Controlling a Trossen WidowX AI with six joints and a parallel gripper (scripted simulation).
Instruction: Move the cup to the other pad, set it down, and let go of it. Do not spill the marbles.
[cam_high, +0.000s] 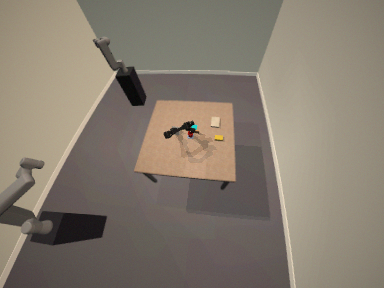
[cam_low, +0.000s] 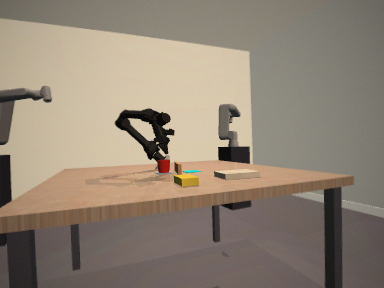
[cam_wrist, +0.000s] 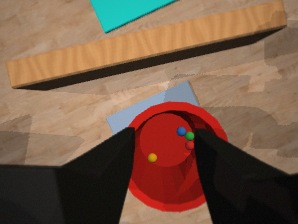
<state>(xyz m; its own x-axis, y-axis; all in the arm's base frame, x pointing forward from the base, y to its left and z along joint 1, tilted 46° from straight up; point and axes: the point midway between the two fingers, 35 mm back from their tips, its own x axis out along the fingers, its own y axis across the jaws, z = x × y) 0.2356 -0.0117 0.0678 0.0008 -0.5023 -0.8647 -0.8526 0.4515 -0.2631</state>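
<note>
The cup is 7 cm below my gripper tip and 2 cm to the right of it. The rest, counted from my gripper tip: flat beige block 36 cm ahead, 22 cm to the left, 10 cm below; teal pad 13 cm to the left, 12 cm below, 4 cm ahead; brown block 9 cm below, 6 cm to the left, 2 cm ahead.
</note>
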